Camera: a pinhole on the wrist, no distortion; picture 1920 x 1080 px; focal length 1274.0 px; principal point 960.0 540.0 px. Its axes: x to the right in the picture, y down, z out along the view. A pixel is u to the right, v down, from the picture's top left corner.
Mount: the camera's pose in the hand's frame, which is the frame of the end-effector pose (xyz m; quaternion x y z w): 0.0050 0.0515 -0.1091 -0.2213 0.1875 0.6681 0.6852
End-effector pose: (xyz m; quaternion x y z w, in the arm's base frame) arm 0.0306 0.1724 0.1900 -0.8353 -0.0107 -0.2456 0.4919
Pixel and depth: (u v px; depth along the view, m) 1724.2 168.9 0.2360
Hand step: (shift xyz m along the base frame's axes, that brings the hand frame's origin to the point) 0.1440 -0.1597 -0.2201
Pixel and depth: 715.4 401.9 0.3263
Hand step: 0.1484 0.0660 -0.2147
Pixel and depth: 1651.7 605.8 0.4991
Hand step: 0.1792 -0.1509 -0.5260
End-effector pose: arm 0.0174 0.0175 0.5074 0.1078 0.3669 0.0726 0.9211
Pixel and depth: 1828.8 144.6 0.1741
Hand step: 0.0086 0.2539 0.0055
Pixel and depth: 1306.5 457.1 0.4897
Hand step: 0.1492 0.3906 0.2542
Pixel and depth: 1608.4 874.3 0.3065
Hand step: -0.0396 0.3146 0.1816
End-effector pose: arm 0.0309 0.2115 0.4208 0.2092 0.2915 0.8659 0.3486
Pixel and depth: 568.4 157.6 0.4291
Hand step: 0.0243 0.0943 0.3769
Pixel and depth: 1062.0 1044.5 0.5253
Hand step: 0.1316 -0.2781 0.4296
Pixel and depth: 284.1 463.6 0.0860
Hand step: -0.0397 -0.0365 0.0316
